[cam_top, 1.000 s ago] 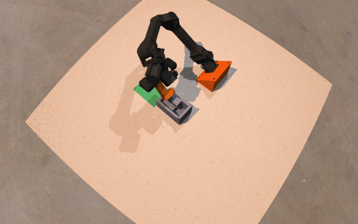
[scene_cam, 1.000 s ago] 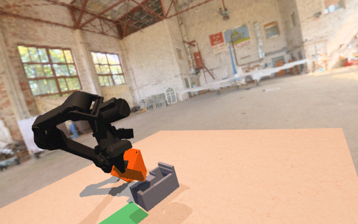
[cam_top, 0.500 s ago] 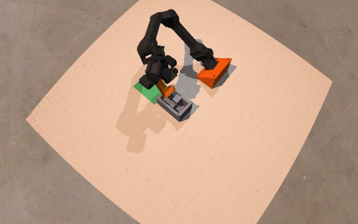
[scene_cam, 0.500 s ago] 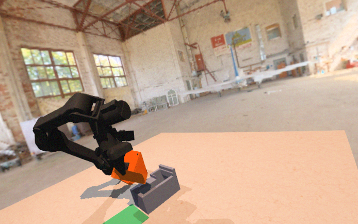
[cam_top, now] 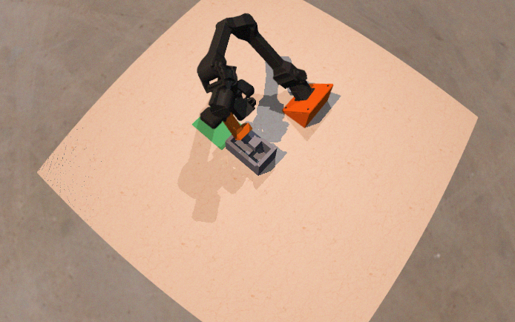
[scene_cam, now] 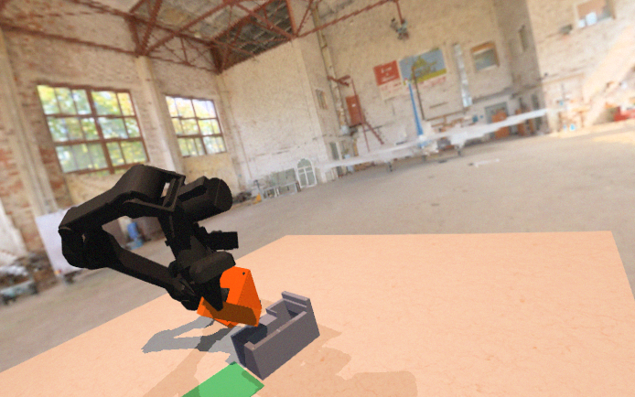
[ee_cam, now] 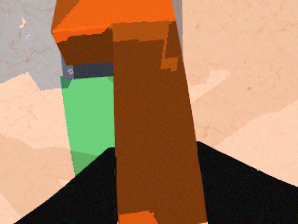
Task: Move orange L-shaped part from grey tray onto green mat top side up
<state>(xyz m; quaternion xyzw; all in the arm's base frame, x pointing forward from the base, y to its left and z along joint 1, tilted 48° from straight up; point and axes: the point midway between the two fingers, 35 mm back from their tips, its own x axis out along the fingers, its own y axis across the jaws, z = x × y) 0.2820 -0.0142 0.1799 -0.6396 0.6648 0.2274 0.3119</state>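
Now: gripper tip 1 cm past the orange L-shaped part, 3 cm to the right of it and 3 cm above it. The rest, counted from my gripper tip: green mat (1 cm behind, 6 cm to the right, 16 cm below).
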